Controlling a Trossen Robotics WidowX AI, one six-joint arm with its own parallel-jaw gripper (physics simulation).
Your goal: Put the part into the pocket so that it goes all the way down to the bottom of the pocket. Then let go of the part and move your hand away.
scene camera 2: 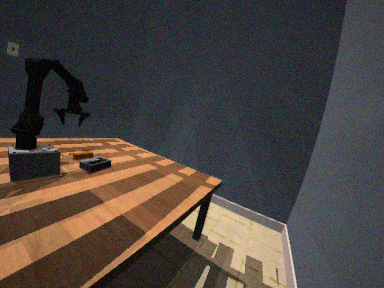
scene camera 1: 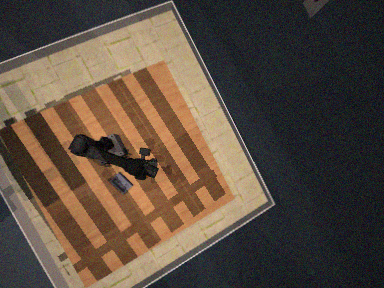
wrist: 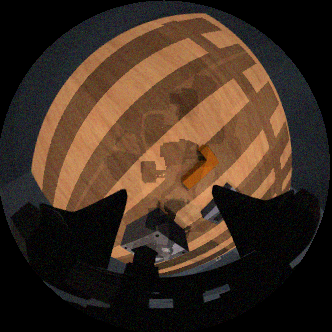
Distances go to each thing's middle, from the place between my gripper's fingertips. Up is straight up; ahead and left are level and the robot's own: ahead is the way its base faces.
Labels:
The orange L-shaped part [wrist: 208, 161] is 50 mm ahead of my hand, 70 mm to the right of it and 170 mm below it.

